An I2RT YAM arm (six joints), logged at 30 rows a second.
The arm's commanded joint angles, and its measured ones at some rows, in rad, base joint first. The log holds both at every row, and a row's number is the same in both.
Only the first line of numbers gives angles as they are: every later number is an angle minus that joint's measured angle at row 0.
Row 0, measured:
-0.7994 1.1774 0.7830 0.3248 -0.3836 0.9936
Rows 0 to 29, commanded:
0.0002 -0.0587 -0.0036 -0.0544 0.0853 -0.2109
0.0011 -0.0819 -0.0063 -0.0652 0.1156 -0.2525
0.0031 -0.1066 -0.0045 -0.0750 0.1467 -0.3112
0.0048 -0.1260 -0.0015 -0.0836 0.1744 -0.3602
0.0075 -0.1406 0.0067 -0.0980 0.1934 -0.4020
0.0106 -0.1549 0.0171 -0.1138 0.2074 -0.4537
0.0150 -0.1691 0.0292 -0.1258 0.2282 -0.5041
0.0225 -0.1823 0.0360 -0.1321 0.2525 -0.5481
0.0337 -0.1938 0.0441 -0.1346 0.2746 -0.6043
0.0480 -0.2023 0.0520 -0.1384 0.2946 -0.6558
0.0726 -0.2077 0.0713 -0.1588 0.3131 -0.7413
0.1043 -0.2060 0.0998 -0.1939 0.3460 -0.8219
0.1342 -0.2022 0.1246 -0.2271 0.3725 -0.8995
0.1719 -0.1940 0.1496 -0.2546 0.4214 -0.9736
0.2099 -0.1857 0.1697 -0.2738 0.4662 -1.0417
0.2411 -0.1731 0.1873 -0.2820 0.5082 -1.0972
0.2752 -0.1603 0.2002 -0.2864 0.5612 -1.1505
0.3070 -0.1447 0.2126 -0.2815 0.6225 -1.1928
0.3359 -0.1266 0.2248 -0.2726 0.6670 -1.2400
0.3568 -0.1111 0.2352 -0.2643 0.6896 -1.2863
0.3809 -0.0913 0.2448 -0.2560 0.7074 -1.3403
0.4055 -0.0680 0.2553 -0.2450 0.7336 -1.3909
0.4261 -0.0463 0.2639 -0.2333 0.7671 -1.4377
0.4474 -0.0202 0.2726 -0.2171 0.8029 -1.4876
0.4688 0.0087 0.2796 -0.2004 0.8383 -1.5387
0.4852 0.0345 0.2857 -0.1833 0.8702 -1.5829
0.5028 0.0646 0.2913 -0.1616 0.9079 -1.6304
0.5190 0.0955 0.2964 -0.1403 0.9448 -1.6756
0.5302 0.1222 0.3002 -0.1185 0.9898 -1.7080
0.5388 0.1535 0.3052 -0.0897 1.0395 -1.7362
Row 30, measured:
0.5223 0.1080 0.2888 -0.1934 0.8603 -1.5458
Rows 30 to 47, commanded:
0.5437 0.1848 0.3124 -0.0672 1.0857 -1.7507
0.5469 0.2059 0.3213 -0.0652 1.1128 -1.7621
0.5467 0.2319 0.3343 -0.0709 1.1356 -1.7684
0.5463 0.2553 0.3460 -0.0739 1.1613 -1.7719
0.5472 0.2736 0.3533 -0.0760 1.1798 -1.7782
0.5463 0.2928 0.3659 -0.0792 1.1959 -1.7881
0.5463 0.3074 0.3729 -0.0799 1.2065 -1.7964
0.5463 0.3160 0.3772 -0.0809 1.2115 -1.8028
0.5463 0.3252 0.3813 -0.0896 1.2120 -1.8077
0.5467 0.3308 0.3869 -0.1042 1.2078 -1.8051
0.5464 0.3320 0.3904 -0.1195 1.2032 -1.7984
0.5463 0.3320 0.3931 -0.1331 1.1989 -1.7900
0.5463 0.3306 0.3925 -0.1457 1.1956 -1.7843
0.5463 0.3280 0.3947 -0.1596 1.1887 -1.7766
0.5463 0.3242 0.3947 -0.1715 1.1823 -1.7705
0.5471 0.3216 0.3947 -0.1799 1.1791 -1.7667
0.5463 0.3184 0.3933 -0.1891 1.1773 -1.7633
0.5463 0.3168 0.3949 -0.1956 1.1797 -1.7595
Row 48, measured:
0.5448 0.3289 0.3849 -0.1762 1.1723 -1.7754
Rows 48 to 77, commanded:
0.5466 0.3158 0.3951 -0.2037 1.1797 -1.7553
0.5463 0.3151 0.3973 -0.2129 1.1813 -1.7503
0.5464 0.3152 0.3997 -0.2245 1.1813 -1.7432
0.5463 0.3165 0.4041 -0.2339 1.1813 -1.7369
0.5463 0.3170 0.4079 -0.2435 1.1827 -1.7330
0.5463 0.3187 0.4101 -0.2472 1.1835 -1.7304
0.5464 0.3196 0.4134 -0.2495 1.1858 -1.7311
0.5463 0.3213 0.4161 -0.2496 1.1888 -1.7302
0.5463 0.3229 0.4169 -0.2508 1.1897 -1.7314
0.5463 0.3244 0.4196 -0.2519 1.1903 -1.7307
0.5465 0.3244 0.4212 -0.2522 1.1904 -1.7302
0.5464 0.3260 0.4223 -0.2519 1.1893 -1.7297
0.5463 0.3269 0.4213 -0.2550 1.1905 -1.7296
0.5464 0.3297 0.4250 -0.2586 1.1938 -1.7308
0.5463 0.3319 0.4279 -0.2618 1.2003 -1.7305
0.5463 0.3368 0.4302 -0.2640 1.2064 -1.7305
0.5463 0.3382 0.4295 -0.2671 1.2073 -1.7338
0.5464 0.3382 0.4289 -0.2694 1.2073 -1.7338
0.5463 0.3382 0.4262 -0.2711 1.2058 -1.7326
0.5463 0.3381 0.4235 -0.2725 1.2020 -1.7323
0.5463 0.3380 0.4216 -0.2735 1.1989 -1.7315
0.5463 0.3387 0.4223 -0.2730 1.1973 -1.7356
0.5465 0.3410 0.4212 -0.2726 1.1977 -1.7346
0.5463 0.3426 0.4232 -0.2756 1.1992 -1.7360
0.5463 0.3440 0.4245 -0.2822 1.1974 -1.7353
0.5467 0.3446 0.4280 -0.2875 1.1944 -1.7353
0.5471 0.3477 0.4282 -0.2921 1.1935 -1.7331
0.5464 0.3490 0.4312 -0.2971 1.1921 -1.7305
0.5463 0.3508 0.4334 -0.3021 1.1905 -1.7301
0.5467 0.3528 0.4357 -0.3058 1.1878 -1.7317
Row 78, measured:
0.5482 0.3506 0.4215 -0.3139 1.1670 -1.7602
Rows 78 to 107, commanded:
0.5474 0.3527 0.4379 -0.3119 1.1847 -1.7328
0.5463 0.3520 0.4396 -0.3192 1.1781 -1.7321
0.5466 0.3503 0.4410 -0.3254 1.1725 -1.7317
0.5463 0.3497 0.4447 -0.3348 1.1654 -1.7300
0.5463 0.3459 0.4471 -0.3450 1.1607 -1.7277
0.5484 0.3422 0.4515 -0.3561 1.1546 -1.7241
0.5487 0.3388 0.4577 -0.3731 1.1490 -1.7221
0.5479 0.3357 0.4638 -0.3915 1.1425 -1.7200
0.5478 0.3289 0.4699 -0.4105 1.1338 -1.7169
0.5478 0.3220 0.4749 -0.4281 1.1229 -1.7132
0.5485 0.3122 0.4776 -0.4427 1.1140 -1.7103
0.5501 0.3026 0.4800 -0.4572 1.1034 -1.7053
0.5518 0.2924 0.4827 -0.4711 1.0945 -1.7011
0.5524 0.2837 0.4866 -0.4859 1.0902 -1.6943
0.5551 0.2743 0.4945 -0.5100 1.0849 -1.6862
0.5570 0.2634 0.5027 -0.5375 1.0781 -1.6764
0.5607 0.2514 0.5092 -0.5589 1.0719 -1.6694
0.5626 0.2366 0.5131 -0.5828 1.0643 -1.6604
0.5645 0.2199 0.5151 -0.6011 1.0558 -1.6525
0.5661 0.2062 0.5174 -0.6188 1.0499 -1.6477
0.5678 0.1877 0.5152 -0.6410 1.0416 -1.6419
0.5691 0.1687 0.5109 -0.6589 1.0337 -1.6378
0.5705 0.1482 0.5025 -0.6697 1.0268 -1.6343
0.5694 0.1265 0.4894 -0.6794 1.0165 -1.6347
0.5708 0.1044 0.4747 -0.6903 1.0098 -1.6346
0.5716 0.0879 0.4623 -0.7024 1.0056 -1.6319
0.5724 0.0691 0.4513 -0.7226 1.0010 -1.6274
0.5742 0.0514 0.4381 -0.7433 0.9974 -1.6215
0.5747 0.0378 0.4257 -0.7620 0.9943 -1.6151
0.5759 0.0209 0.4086 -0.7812 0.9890 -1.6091
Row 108, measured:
0.5726 0.0515 0.4318 -0.7252 1.0098 -1.6412
